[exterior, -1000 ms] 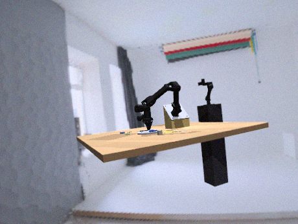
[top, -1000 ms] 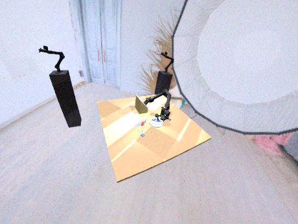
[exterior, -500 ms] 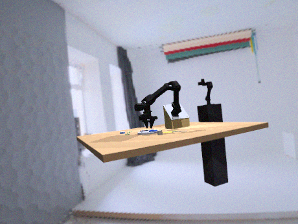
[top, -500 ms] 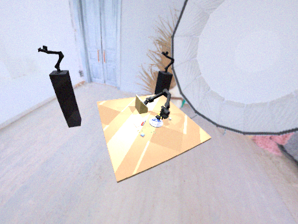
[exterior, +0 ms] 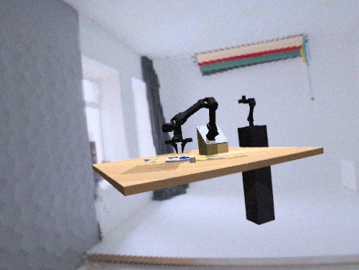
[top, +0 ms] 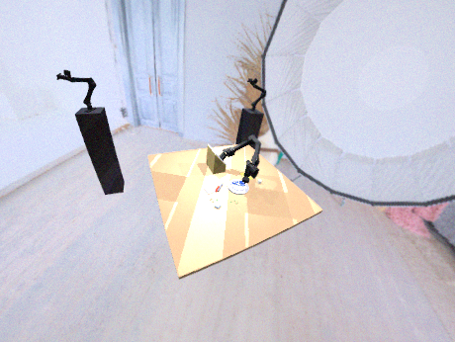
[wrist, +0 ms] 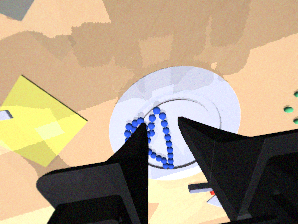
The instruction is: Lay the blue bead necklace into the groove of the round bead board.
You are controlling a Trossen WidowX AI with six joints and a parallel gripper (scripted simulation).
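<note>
The round bead board is 60 mm to the right of my gripper tip, 40 mm below it and 10 mm behind it. From my gripper tip the other things lie so: yellow flat piece: 140 mm behind, 100 mm to the left, 50 mm below; red-and-grey object: 240 mm to the right, 50 mm below, 40 mm behind; white cylinder: 180 mm to the left, 40 mm below, 10 mm behind.
</note>
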